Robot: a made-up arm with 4 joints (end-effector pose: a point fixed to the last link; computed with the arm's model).
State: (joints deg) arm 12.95 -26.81 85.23 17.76
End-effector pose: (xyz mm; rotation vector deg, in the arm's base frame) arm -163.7 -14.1 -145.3 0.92 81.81 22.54
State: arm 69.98 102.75 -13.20 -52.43
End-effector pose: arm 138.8 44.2 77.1 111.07 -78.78 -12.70
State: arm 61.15 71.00 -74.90 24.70
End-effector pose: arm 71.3 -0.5 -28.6 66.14 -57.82 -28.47
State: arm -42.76 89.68 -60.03 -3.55
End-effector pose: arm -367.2 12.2 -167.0 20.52 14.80 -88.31
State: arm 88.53 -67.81 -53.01 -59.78
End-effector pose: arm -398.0 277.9 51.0 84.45 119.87 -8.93
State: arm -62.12 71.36 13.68 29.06
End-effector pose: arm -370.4 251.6 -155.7 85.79 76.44 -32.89
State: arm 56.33 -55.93 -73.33 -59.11
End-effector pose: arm -395.2 235.3 99.1 77.12 136.95 -22.74
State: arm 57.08 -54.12 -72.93 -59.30
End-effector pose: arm -397.6 228.8 100.7 75.98 138.18 -20.81
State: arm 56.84 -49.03 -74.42 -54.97
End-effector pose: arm -399.9 207.2 118.5 74.37 145.04 -13.62
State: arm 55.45 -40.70 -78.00 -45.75
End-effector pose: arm -396.4 165.2 149.2 71.58 157.56 -0.42
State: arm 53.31 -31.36 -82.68 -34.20
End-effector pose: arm -380.9 110.0 177.0 -63.32 -162.13 -15.29
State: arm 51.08 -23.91 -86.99 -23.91
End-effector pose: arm -358.7 61.3 190.7 -51.98 -153.06 -26.26
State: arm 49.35 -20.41 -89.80 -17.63
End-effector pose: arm -342.9 35.8 194.6 -46.40 -147.08 -31.30
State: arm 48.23 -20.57 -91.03 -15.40
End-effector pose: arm -338.6 32.7 197.0 -46.10 -145.09 -31.90
